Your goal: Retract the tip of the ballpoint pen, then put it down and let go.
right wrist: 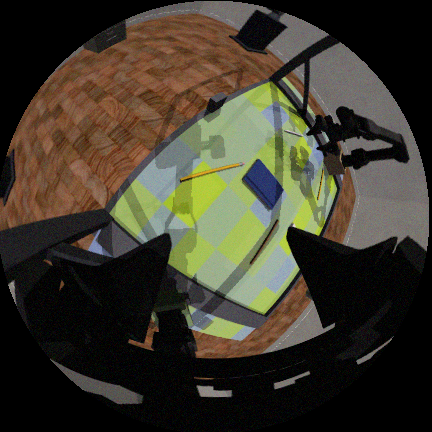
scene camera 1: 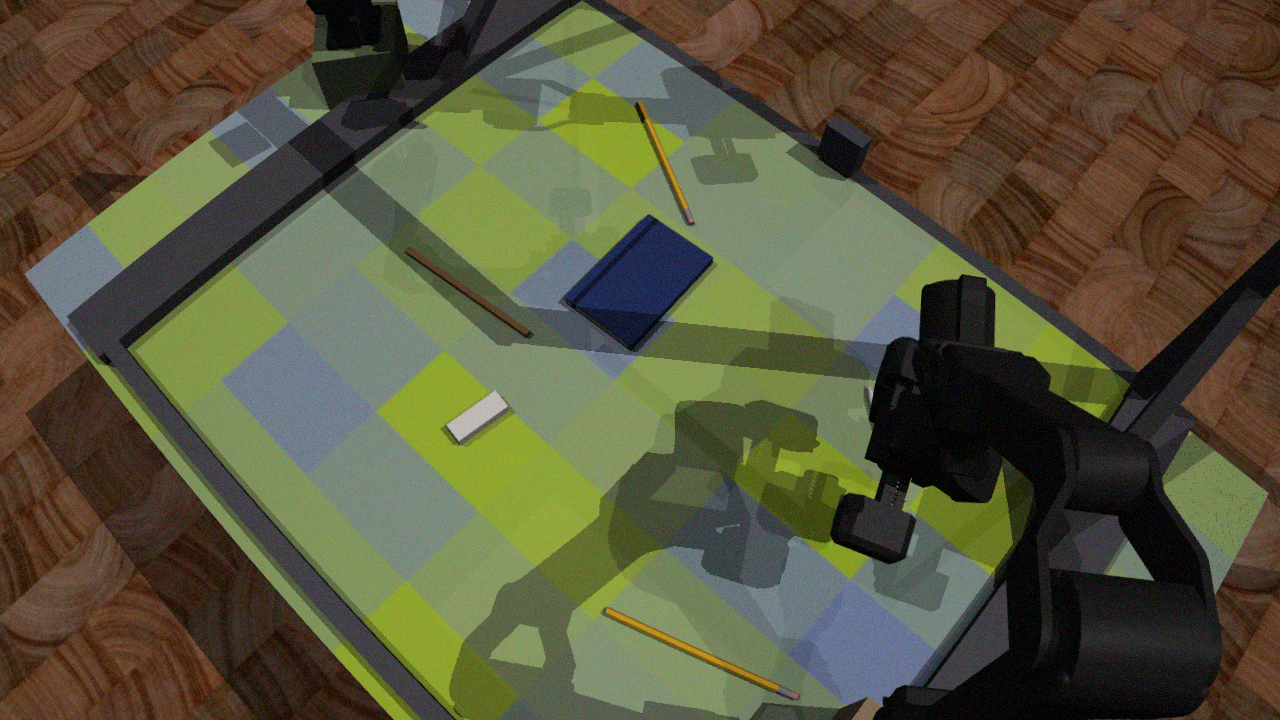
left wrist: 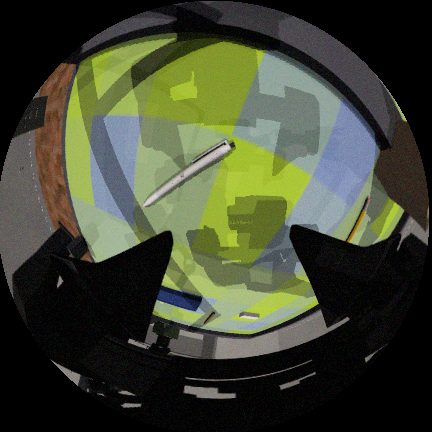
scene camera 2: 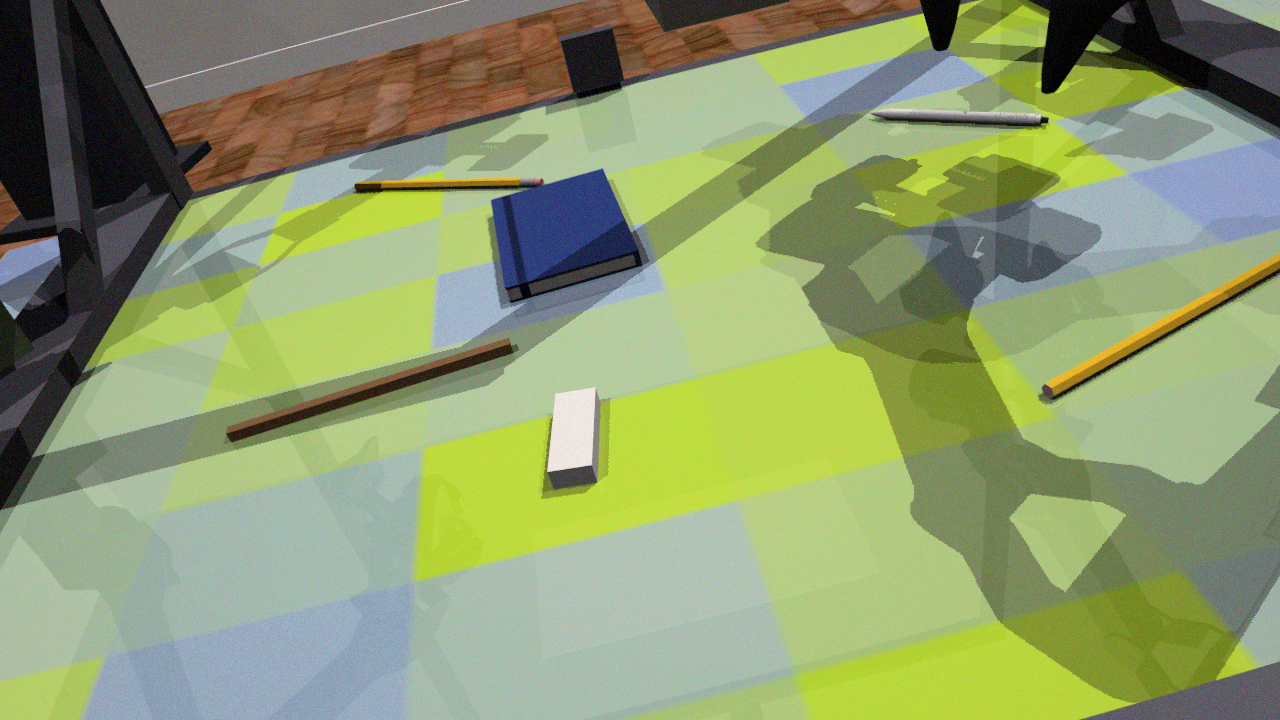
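Seen in the pictures: left gripper, fingertip midpoint: (right wrist: 311, 141) (scene camera 1: 860, 466) (left wrist: 233, 233) (scene camera 2: 991, 70); right gripper, fingertip midpoint: (right wrist: 230, 236); left arm's base, link origin: (right wrist: 342, 160); right arm's base, link origin: (right wrist: 170, 317) (scene camera 1: 354, 28) (left wrist: 163, 335).
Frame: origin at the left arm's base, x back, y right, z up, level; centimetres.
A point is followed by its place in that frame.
Observation:
The pale grey ballpoint pen (scene camera 2: 962, 117) @(x -16.2, y 28.1, z -9.9 cm) (left wrist: 187, 172) @(x -15.4, y 27.9, z -9.6 cm) (right wrist: 293, 133) @(x -16.9, y 28.7, z -10.1 cm) lies flat on the checkered table, with its pointed end toward the lower left in the left wrist view and its dark button end toward the upper right. Whether its tip is out is too small to tell. In scene camera 1 the left arm hides most of it. My left gripper (scene camera 1: 905, 419) (scene camera 2: 994, 68) @(x -16.9, y 22.7, z -4.4 cm) (left wrist: 233, 233) @(x -16.9, y 22.7, z -4.4 cm) (right wrist: 311, 141) @(x -16.9, y 22.7, z -4.4 cm) is open and empty above the table near the pen, apart from it. My right gripper (right wrist: 230, 236) @(x -68.6, y 41.2, z 15.9 cm) is open and empty, high over the opposite end of the table.
A blue notebook (scene camera 1: 640, 280) @(x -46.8, y 27.1, z -9.2 cm) (scene camera 2: 563, 232) @(x -47.0, y 25.8, z -9.2 cm), a brown stick (scene camera 1: 468, 292) @(x -60.0, y 14.4, z -9.7 cm) (scene camera 2: 371, 391) @(x -60.5, y 14.1, z -10.0 cm) and a white eraser (scene camera 1: 477, 417) @(x -49.0, y 4.6, z -9.2 cm) (scene camera 2: 572, 434) @(x -49.2, y 4.2, z -9.2 cm) lie mid-table. One yellow pencil (scene camera 1: 665, 162) @(x -55.1, y 41.6, z -9.7 cm) lies beyond the notebook, another yellow pencil (scene camera 1: 698, 652) @(x -18.1, y 0.9, z -9.7 cm) near the left arm. A black block (scene camera 1: 844, 145) @(x -39.5, y 54.6, z -5.8 cm) stands at the table edge.

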